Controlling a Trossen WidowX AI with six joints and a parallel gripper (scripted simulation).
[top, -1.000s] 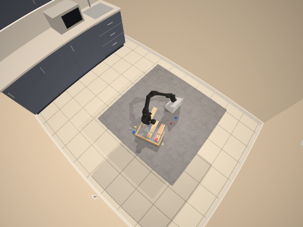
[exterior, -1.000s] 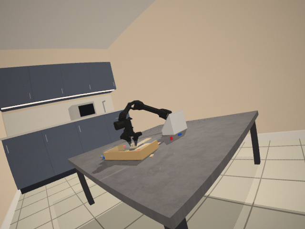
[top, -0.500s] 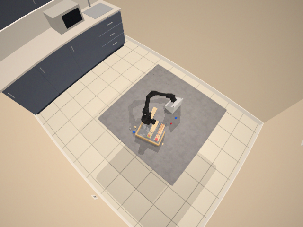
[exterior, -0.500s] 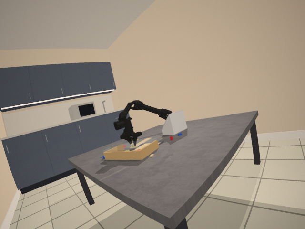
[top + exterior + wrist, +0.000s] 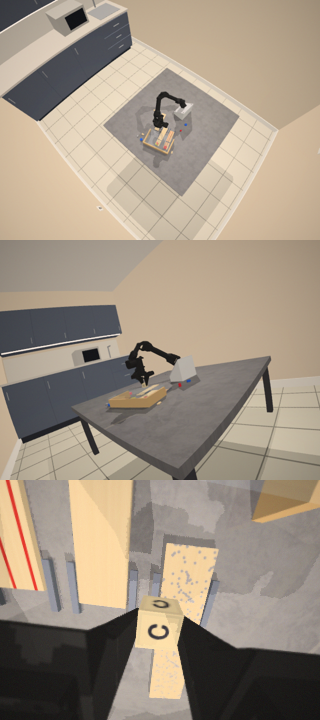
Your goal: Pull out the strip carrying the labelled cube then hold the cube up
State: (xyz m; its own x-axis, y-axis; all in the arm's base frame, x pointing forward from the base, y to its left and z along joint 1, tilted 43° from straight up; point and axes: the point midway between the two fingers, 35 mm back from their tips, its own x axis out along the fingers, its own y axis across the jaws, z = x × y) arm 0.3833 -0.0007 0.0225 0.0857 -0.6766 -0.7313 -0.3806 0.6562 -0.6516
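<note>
Now: gripper tip 5 cm to the left of the dotted strip, 5 cm past it and 5 cm above it. From my gripper tip the other things lie so: plain strip: 9 cm to the left, 5 cm below, 4 cm ahead; labelled cube: 1 cm above; tan block: 23 cm to the right, 10 cm behind, 5 cm below.
</note>
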